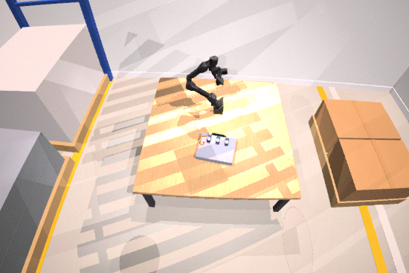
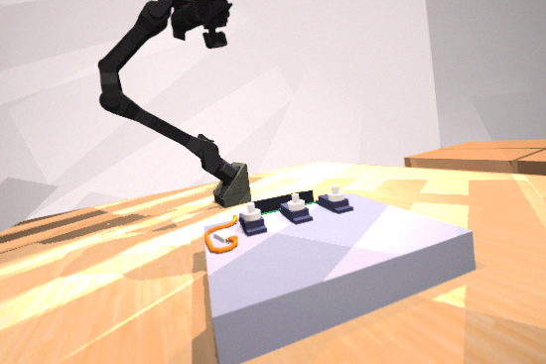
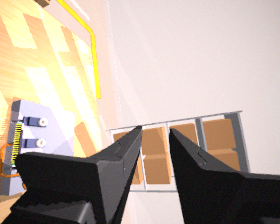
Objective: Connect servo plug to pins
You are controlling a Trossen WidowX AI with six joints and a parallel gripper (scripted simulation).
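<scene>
The black pin strip is 460 mm below my gripper tip, 140 mm ahead of it and 20 mm to the right of it. Also, from my gripper tip: pale grey holder: 490 mm below, 290 mm ahead, 60 mm to the right.
</scene>
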